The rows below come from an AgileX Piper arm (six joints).
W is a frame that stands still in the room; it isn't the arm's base.
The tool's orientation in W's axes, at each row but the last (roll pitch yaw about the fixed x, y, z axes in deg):
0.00, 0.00, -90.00
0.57, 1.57, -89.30
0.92, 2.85, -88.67
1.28, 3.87, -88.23
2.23, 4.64, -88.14
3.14, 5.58, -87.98
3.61, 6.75, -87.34
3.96, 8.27, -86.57
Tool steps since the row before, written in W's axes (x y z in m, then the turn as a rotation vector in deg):
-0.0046, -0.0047, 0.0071, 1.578, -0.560, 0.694
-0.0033, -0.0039, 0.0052, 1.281, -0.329, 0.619
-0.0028, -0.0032, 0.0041, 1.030, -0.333, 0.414
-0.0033, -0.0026, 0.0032, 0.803, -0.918, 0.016
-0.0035, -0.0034, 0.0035, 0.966, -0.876, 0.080
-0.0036, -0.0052, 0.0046, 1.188, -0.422, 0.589
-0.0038, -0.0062, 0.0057, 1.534, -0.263, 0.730
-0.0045, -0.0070, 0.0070, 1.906, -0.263, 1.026
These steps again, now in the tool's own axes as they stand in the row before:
0.0047, -0.0046, 0.0071, 0.560, 1.578, 0.694
0.0037, -0.0033, 0.0053, 0.328, 1.283, 0.615
0.0029, -0.0028, 0.0043, 0.336, 1.029, 0.415
0.0023, -0.0033, 0.0034, 0.939, 0.776, 0.062
0.0030, -0.0035, 0.0039, 0.897, 0.942, 0.117
0.0046, -0.0035, 0.0053, 0.404, 1.205, 0.566
0.0053, -0.0037, 0.0066, 0.246, 1.565, 0.667
0.0056, -0.0044, 0.0082, 0.225, 1.956, 0.937

